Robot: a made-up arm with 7 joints. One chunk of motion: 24 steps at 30 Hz.
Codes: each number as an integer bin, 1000 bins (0 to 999) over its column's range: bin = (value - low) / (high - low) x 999, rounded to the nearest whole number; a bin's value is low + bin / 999 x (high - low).
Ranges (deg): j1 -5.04..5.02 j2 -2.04..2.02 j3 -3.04..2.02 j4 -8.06..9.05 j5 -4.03..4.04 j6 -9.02..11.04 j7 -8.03..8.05
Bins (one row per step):
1: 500 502 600 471 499 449 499
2: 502 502 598 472 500 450 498
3: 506 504 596 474 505 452 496
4: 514 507 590 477 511 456 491
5: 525 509 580 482 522 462 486
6: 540 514 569 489 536 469 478
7: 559 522 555 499 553 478 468
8: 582 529 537 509 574 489 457
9: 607 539 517 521 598 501 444
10: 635 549 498 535 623 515 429
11: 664 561 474 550 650 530 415
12: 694 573 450 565 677 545 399
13: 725 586 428 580 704 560 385
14: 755 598 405 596 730 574 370
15: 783 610 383 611 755 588 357
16: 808 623 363 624 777 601 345
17: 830 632 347 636 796 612 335
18: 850 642 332 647 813 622 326
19: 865 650 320 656 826 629 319
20: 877 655 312 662 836 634 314
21: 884 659 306 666 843 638 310
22: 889 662 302 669 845 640 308
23: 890 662 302 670 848 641 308
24: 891 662 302 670 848 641 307
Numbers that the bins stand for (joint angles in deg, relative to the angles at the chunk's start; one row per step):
1: 0.00 0.00 0.00 0.01 0.00 0.00 0.00
2: 0.02 0.00 -0.01 0.02 0.01 0.02 -0.01
3: 0.06 0.01 -0.02 0.06 0.05 0.06 -0.05
4: 0.14 0.02 -0.05 0.11 0.10 0.14 -0.13
5: 0.25 0.03 -0.10 0.20 0.19 0.26 -0.21
6: 0.40 0.05 -0.16 0.32 0.30 0.40 -0.34
7: 0.59 0.08 -0.23 0.49 0.44 0.58 -0.50
8: 0.82 0.11 -0.32 0.66 0.61 0.80 -0.67
9: 1.07 0.15 -0.42 0.86 0.80 1.04 -0.88
10: 1.35 0.19 -0.52 1.10 1.00 1.32 -1.12
11: 1.65 0.24 -0.64 1.36 1.22 1.62 -1.35
12: 1.95 0.29 -0.76 1.62 1.44 1.92 -1.61
13: 2.26 0.34 -0.87 1.87 1.66 2.22 -1.83
14: 2.56 0.39 -0.99 2.15 1.87 2.51 -2.07
15: 2.84 0.44 -1.10 2.40 2.07 2.79 -2.28
16: 3.10 0.49 -1.20 2.63 2.25 3.05 -2.48
17: 3.32 0.53 -1.28 2.83 2.40 3.27 -2.64
18: 3.52 0.57 -1.36 3.02 2.54 3.47 -2.78
19: 3.67 0.60 -1.42 3.18 2.64 3.61 -2.90
20: 3.79 0.62 -1.46 3.28 2.72 3.71 -2.98
21: 3.86 0.64 -1.49 3.35 2.78 3.79 -3.04
22: 3.91 0.65 -1.51 3.40 2.80 3.83 -3.07
23: 3.92 0.65 -1.51 3.42 2.82 3.85 -3.07
24: 3.93 0.65 -1.51 3.42 2.82 3.85 -3.09

